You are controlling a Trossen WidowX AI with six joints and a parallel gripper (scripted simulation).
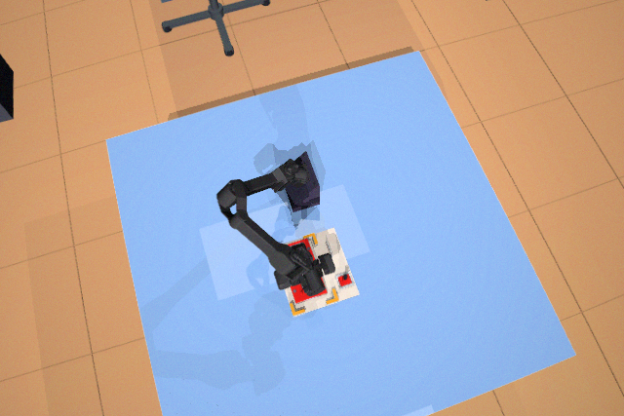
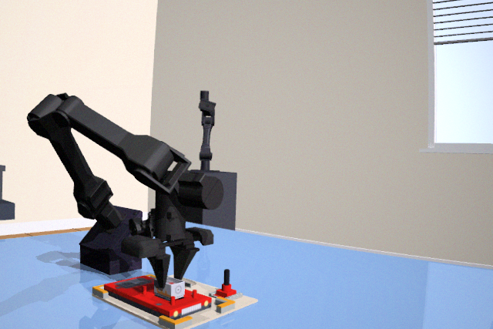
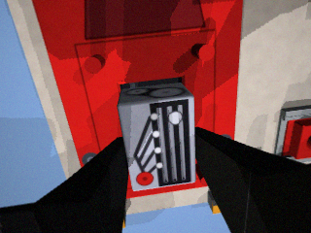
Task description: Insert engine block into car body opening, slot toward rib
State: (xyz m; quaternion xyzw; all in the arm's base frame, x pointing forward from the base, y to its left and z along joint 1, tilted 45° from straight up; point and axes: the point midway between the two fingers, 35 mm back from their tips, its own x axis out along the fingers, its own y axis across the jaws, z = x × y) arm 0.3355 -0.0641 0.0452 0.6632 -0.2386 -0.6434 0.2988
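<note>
Now: the grey engine block 10 mm below my gripper tip. From my gripper tip the other things lie so: dark peg: 30 mm ahead, 130 mm to the left, 10 mm below.
</note>
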